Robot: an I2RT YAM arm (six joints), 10 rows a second.
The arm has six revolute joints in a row. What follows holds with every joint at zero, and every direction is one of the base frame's. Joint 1 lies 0.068 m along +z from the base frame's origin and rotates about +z. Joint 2 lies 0.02 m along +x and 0.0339 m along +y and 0.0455 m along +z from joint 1 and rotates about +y. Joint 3 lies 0.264 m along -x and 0.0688 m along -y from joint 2 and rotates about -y. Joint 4 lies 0.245 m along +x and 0.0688 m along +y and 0.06 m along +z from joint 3 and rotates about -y. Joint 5 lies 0.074 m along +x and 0.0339 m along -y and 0.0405 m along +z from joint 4 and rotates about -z. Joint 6 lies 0.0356 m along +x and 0.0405 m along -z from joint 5 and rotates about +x. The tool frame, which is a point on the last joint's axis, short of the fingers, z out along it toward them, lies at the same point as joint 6; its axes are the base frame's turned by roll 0, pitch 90 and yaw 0 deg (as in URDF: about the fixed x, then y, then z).
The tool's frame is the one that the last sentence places.
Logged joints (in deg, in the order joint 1, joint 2, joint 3, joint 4, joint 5, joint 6), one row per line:
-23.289 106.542 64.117 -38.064 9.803 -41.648
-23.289 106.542 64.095 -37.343 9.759 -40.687
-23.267 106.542 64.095 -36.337 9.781 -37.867
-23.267 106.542 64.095 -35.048 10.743 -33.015
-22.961 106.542 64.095 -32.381 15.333 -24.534
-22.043 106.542 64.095 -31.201 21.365 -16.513
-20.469 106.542 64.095 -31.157 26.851 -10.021
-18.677 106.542 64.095 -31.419 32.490 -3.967
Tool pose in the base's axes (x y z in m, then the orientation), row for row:
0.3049 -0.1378 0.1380 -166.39 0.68 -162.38
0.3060 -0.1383 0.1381 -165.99 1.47 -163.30
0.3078 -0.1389 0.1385 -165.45 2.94 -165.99
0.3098 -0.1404 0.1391 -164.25 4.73 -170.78
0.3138 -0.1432 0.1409 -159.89 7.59 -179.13
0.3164 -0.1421 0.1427 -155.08 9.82 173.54
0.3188 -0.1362 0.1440 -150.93 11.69 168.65
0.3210 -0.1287 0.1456 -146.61 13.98 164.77
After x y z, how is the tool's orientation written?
As angles about the fixed x, y, z axes (roll, pitch, yaw), in degrees.
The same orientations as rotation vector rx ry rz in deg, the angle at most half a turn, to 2 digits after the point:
-26.84 173.99 -20.60
-25.18 173.46 -20.98
-20.66 172.78 -21.50
-12.88 172.03 -23.21
0.71 169.74 -30.01
12.62 167.14 -37.78
20.76 164.43 -44.42
27.57 160.91 -51.15

